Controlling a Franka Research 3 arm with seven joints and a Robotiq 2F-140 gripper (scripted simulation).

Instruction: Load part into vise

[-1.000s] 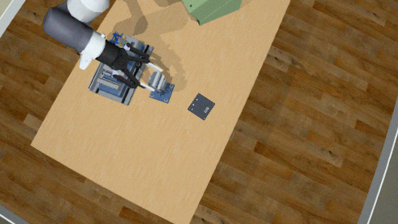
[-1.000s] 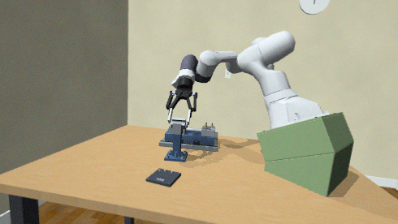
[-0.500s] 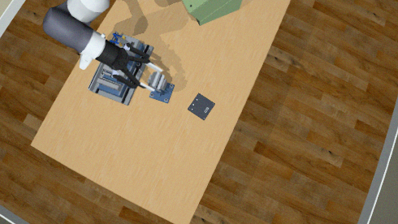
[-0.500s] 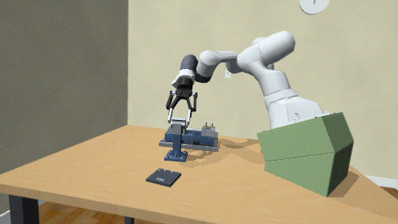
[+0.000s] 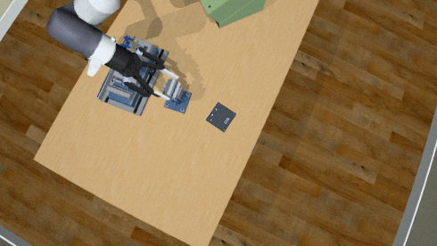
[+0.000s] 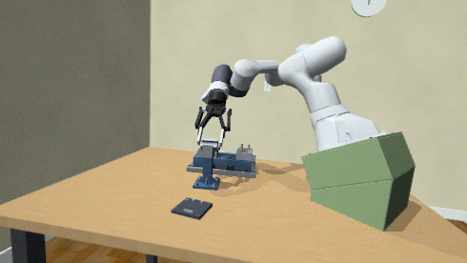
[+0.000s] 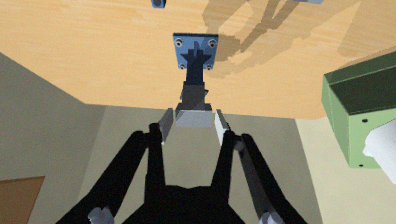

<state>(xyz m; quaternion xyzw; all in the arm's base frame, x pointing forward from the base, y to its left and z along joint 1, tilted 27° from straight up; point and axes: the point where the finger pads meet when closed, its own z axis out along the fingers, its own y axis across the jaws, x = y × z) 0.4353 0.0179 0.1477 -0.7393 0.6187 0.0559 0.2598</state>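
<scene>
My gripper is now 2 cm to the right of the grey part and 2 cm above it. The rest, counted from my hand: vise 19 cm to the right, 14 cm below, 4 cm behind; then dark work stop rod 14 cm to the right, 9 cm below, 3 cm ahead; then grey air cylinder 18 cm to the right, 13 cm behind, 10 cm below.
</scene>
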